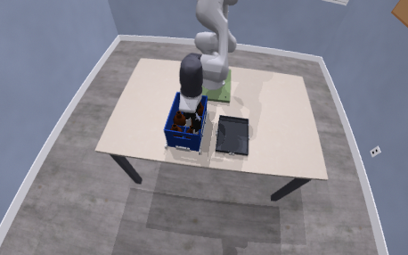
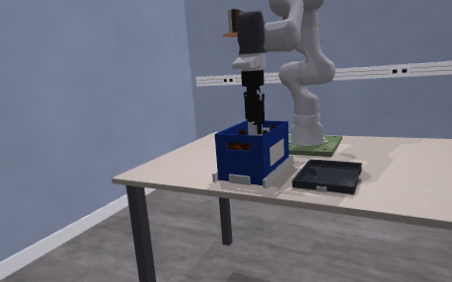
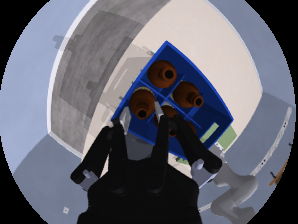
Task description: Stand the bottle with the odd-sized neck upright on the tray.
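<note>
My gripper is now 10 cm past the blue crate, 3 cm to the left of it and 9 cm above it. From my hand the other things lie so: dark tray: 6 cm behind, 24 cm to the left, 16 cm below; bottle: 17 cm behind, 3 cm to the left, 9 cm below.
</note>
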